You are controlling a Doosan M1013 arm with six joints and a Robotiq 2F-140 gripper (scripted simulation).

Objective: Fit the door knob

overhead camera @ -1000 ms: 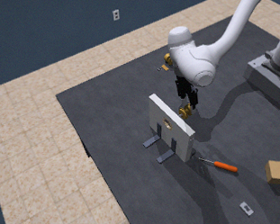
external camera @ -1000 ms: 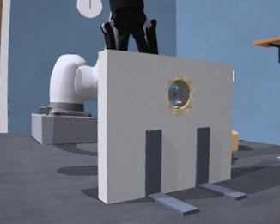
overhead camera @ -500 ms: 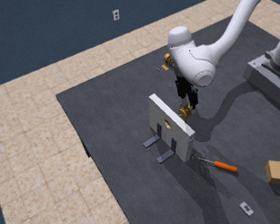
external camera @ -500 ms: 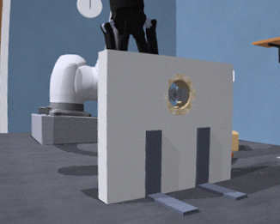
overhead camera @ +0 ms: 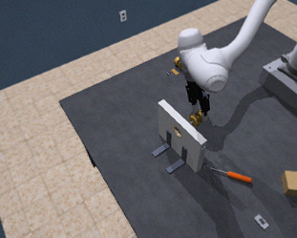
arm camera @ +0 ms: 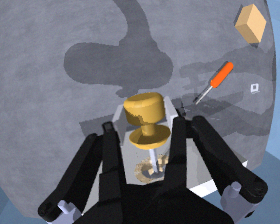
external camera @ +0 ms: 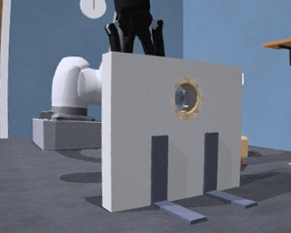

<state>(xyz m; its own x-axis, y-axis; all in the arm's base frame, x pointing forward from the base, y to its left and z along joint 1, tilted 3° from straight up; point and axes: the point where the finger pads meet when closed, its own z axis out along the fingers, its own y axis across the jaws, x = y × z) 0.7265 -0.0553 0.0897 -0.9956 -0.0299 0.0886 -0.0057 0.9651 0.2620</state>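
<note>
Right now my hand is 120 mm short of the white wooden panel, 60 mm above it and 10 mm to the right of it. Also, from my hand: brass piece (480 mm to the right, 230 mm behind, 210 mm below); then orange-handled screwdriver (260 mm to the left, 200 mm below, 20 mm ahead); then cardboard box (480 mm to the left, 180 mm below, 180 mm behind).
</note>
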